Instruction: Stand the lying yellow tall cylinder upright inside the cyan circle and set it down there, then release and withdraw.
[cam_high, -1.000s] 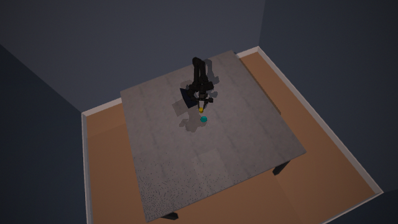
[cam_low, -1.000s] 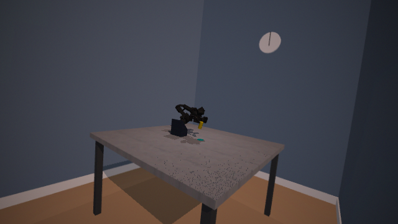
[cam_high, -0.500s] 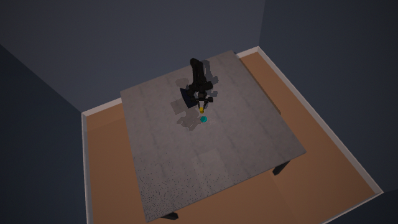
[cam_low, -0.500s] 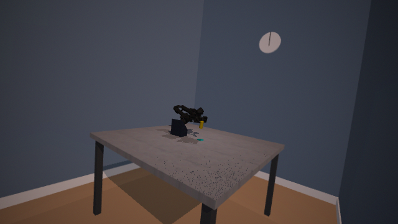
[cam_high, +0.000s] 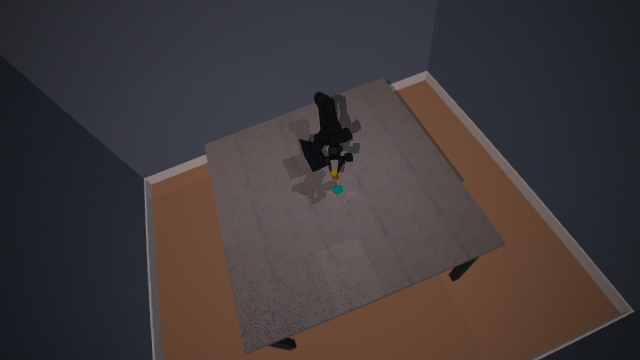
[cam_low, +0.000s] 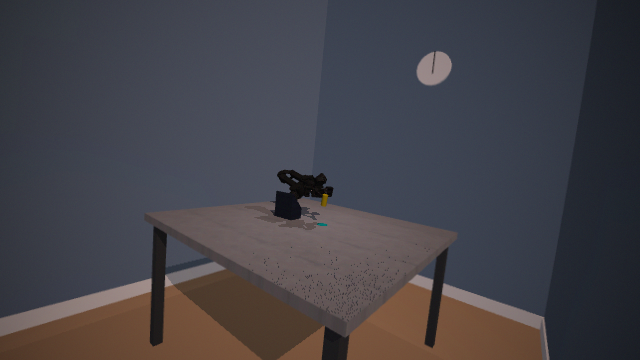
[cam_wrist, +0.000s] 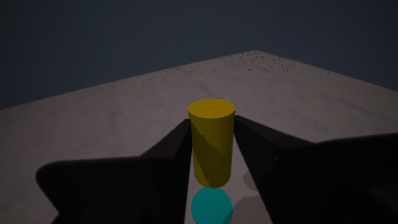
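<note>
My gripper tip is 160 mm above the cyan circle. Also, from my gripper tip: yellow tall cylinder 20 mm below.
</note>
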